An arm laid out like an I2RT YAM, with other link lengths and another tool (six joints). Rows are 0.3 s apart.
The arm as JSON. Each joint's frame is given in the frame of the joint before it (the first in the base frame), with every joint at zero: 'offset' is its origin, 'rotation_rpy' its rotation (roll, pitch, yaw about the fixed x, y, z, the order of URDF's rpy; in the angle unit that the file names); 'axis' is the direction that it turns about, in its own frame. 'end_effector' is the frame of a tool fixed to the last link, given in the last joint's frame.
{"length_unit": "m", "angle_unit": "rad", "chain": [
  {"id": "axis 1", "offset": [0.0, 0.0, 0.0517], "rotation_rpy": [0.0, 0.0, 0.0], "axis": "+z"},
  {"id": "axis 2", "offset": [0.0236, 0.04, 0.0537], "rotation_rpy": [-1.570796, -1.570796, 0.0], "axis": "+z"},
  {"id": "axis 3", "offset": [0.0, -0.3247, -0.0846], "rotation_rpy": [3.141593, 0.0, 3.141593], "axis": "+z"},
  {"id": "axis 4", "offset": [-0.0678, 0.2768, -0.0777], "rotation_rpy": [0.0, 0.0, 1.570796], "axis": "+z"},
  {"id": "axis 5", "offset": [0.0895, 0.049, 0.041], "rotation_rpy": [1.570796, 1.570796, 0.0], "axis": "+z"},
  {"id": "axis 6", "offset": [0.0, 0.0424, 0.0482], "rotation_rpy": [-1.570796, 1.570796, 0.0], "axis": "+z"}
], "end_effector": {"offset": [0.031, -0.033, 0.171], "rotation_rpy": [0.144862, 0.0, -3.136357]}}
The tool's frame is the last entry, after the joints.
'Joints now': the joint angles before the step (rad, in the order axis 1, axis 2, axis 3, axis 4, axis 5, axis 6). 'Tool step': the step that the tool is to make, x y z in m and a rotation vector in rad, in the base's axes. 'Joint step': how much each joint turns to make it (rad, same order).
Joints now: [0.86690, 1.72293, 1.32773, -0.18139, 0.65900, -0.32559]
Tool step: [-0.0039, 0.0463, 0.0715, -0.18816, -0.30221, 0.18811]
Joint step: [0.05076, -0.00081, -0.00009, 0.34489, 0.01223, -0.48332]
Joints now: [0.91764, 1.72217, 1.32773, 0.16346, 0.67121, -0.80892]
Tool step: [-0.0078, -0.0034, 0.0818, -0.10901, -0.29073, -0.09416]
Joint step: [0.06416, 0.00004, -0.00002, 0.36171, 0.17555, -0.40285]
